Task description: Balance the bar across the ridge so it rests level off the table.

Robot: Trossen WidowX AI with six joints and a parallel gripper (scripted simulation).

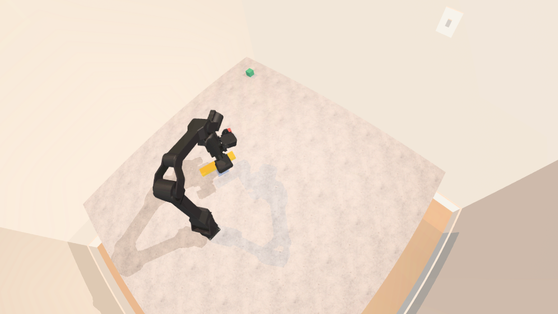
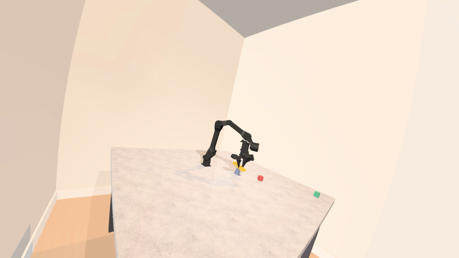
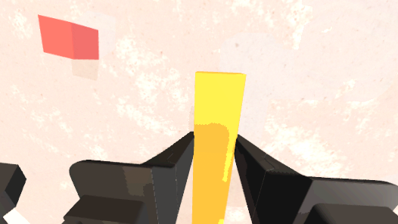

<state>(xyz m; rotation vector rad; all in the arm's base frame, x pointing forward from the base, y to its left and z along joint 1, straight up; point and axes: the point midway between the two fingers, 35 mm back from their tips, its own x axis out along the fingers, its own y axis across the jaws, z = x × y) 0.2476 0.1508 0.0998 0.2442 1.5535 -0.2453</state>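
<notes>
Right now the yellow bar is 3 cm behind my gripper tip and 1 cm to the left of it. The rest, counted from my gripper tip: red cube: 12 cm ahead, 12 cm to the left, 5 cm below; then green cube: 49 cm ahead, 35 cm to the left, 5 cm below.
</notes>
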